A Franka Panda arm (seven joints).
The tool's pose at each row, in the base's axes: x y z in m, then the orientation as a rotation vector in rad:
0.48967, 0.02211, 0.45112, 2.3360, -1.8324, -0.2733
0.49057, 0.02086, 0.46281, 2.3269, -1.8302, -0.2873
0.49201, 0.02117, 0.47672, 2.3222, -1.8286, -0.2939
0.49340, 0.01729, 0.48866, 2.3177, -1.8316, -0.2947
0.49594, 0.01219, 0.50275, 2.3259, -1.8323, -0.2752
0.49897, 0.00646, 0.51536, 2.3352, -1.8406, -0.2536
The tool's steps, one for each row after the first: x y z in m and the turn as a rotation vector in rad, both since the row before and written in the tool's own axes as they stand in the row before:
0.00090, 0.00222, -0.01155, -0.0117, -0.0036, 0.0025
-0.00063, 0.00203, -0.01383, -0.0060, -0.0013, 0.0011
0.00351, 0.00263, -0.01184, -0.0016, 0.0000, 0.0035
0.00486, 0.00239, -0.01420, 0.0122, 0.0078, -0.0023
0.00575, 0.00155, -0.01287, 0.0176, 0.0053, 0.0008

